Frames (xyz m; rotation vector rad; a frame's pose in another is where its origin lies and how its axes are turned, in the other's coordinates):
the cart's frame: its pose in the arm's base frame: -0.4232 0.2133 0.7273 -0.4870 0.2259 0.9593
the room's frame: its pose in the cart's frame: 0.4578 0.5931 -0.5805 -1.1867 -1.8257 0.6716
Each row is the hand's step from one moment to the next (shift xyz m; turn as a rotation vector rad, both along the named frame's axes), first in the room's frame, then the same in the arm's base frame.
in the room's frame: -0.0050 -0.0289 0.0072 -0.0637 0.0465 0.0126
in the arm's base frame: 0.0026 -0.0128 0.0272 0.0474 -0.0337 -0.0548
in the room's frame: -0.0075 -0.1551 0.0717 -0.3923 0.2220 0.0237
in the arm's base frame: -0.0188 -0.0889 0.1449 0.3210 -0.1698 -0.2681
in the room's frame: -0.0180 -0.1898 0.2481 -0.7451 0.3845 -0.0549
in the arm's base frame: -0.0914 -0.2530 0.1598 0.6592 -0.2407 -0.4622
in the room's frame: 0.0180 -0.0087 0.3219 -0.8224 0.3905 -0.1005
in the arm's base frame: -0.1681 -0.2743 -0.0224 0.7484 -0.2357 -0.4725
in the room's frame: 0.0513 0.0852 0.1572 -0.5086 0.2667 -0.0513
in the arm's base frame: -0.1244 -0.1012 -0.0943 0.4563 -0.1516 -0.3182
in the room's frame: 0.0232 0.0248 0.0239 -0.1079 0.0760 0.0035
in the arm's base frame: -0.0331 -0.0065 -0.0242 0.0889 -0.0419 -0.0882
